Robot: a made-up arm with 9 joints. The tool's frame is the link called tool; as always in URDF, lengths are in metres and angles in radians. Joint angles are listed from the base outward.
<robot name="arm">
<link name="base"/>
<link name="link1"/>
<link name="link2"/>
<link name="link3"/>
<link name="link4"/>
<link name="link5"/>
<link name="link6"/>
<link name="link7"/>
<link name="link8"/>
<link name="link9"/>
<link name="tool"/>
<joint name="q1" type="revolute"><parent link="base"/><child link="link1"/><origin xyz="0 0 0.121" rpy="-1.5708 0 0"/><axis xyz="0 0 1"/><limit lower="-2.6" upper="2.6"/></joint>
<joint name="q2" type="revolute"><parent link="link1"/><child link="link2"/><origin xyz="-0.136 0.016 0.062" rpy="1.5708 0 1.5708"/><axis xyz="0 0 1"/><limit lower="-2.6" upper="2.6"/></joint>
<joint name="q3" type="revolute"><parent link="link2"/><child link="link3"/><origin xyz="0.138 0.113 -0.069" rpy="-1.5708 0 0"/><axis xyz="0 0 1"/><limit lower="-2.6" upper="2.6"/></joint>
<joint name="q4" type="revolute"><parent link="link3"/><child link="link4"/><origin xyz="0.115 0.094 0.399" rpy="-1.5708 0 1.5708"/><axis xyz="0 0 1"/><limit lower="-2.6" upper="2.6"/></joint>
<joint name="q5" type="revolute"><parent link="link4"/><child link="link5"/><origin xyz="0.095 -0.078 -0.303" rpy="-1.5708 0 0"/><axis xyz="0 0 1"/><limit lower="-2.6" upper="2.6"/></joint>
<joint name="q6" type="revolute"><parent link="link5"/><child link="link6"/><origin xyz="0.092 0.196 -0.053" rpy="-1.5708 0 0"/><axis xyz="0 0 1"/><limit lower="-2.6" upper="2.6"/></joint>
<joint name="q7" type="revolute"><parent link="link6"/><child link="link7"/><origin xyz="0.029 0.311 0.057" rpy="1.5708 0 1.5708"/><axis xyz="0 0 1"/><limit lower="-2.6" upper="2.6"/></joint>
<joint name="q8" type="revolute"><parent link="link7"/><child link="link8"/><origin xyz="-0.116 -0.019 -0.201" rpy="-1.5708 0 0"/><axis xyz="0 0 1"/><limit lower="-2.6" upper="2.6"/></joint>
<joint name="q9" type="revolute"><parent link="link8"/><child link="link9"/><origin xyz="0.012 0.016 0.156" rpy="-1.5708 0 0"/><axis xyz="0 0 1"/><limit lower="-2.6" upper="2.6"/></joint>
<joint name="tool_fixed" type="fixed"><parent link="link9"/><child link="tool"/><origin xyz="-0.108 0.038 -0.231" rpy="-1.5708 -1.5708 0"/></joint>
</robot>
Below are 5 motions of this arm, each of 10 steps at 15 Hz.
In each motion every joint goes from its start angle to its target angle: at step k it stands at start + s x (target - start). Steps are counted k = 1, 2, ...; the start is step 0. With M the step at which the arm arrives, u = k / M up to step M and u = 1 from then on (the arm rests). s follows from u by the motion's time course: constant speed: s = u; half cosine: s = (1 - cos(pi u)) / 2; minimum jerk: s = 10 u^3 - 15 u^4 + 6 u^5.
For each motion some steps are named. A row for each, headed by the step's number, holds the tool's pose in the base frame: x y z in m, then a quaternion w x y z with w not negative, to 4 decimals.
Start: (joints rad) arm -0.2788 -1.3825 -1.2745 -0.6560 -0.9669 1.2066 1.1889 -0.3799 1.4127
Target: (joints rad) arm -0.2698 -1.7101 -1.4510 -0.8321 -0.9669 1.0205 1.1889 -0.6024 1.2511
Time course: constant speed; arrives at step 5
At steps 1, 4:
1: 0.3588 -0.2692 -0.6428 0.8116 0.0123 -0.3786 -0.4448
4: 0.3478 -0.3506 -0.5395 0.8720 -0.0745 -0.3176 -0.3650

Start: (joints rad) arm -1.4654 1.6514 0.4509 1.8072 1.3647 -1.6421 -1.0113 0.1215 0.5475
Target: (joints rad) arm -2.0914 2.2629 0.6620 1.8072 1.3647 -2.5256 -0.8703 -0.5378 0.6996
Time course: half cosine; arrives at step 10
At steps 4, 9, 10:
4: -0.9564 0.6057 -0.7852 0.6677 0.5441 0.4065 -0.3046
9: -0.6158 -0.0004 -1.1478 0.6277 0.5475 0.5204 0.1882
10: -0.5932 -0.0233 -1.1571 0.6224 0.5425 0.5259 0.2041

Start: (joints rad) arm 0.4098 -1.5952 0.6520 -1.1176 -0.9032 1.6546 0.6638 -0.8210 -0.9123
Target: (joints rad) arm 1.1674 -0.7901 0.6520 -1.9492 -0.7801 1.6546 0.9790 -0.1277 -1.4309
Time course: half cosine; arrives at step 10
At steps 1, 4, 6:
1: -0.8110 -0.3859 -0.3131 0.1423 0.3212 -0.5257 0.7747
4: -0.9069 -0.2957 -0.1992 0.2884 0.2432 -0.6019 0.7039
6: -0.9929 -0.1897 -0.0247 0.4429 0.1330 -0.6357 0.6181

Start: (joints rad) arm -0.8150 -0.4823 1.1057 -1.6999 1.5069 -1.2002 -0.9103 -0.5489 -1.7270
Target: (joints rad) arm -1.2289 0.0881 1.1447 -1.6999 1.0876 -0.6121 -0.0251 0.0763 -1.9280
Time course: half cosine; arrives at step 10
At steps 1, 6, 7, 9, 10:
1: -0.1728 0.0099 -0.9137 0.2357 -0.9621 0.0948 0.0993
6: 0.1999 0.3700 -0.9792 0.1118 -0.9375 0.1256 -0.3046
7: 0.2706 0.4473 -0.9570 0.0962 -0.9039 0.1591 -0.3852
9: 0.3492 0.5405 -0.9110 0.0815 -0.8491 0.2147 -0.4757
10: 0.3584 0.5522 -0.9035 0.0799 -0.8409 0.2231 -0.4865

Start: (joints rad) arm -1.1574 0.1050 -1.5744 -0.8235 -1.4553 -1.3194 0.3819 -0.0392 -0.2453
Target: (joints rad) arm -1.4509 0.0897 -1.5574 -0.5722 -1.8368 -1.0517 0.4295 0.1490 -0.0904
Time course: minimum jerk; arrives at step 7
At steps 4, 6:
4: 0.3284 0.9086 0.0165 0.4923 -0.1664 -0.7466 0.4153
6: 0.3341 0.8836 0.0105 0.5521 -0.1692 -0.7098 0.4035

